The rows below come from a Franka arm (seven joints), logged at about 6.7 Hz.
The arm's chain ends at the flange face. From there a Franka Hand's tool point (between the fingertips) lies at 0.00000 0.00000 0.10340 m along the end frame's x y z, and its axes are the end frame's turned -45 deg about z.
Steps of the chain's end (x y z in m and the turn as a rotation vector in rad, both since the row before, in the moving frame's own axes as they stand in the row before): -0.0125, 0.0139, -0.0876, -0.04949, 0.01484, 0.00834; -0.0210, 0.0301, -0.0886, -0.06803, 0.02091, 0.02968; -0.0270, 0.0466, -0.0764, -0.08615, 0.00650, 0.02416
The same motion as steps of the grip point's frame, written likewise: -0.0212, 0.0057, -0.0877, -0.04549, -0.02450, 0.00834; -0.0397, 0.0129, -0.0889, -0.06289, -0.03332, 0.02968; -0.0579, 0.0206, -0.0768, -0.06551, -0.05632, 0.02416
